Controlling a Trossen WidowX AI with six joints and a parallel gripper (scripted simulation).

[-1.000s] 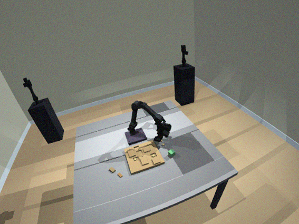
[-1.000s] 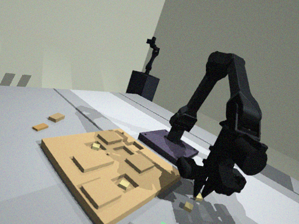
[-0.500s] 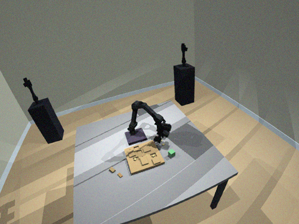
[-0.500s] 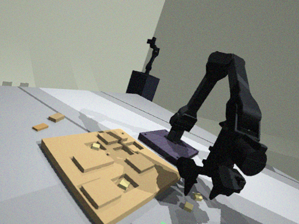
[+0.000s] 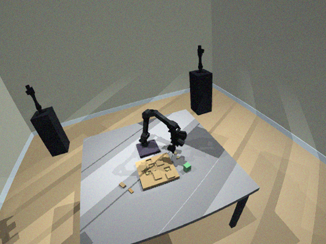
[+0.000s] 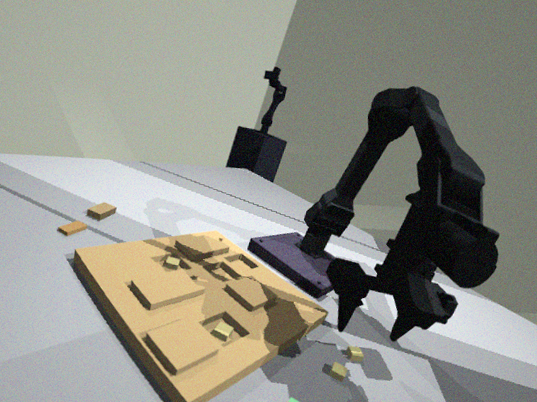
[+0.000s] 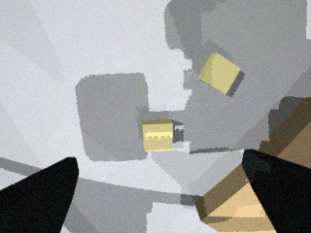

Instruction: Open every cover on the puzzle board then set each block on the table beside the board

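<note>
My gripper tip is now 210 mm short of the green cube, 20 mm to the right of it and 20 mm above it.
</note>
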